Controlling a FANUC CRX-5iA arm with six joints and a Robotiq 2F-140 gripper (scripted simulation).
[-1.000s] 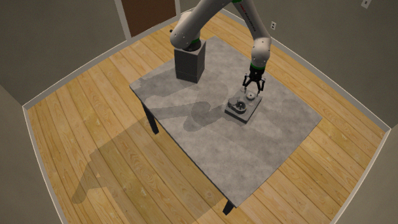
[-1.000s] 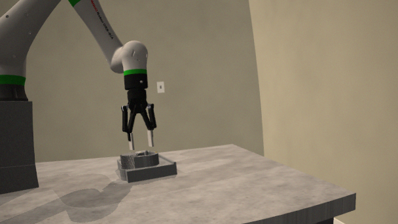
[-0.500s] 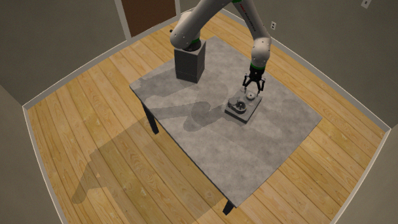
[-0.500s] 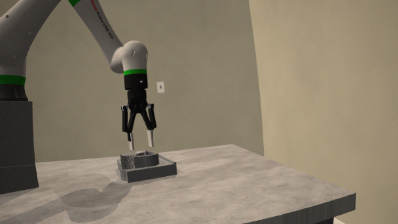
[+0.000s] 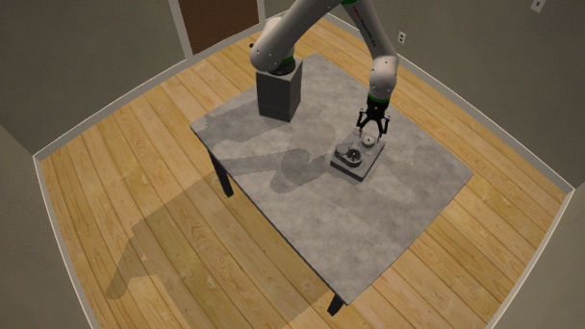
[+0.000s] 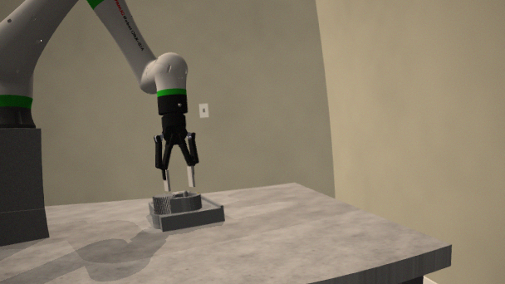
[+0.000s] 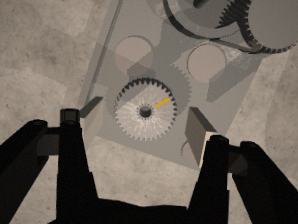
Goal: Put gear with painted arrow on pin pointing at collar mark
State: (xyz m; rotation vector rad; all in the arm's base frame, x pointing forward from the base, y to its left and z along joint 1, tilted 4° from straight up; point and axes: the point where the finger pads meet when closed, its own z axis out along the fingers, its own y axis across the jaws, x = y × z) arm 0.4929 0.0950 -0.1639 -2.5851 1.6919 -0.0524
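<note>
Now: hand 50 mm above the loose gear.
</note>
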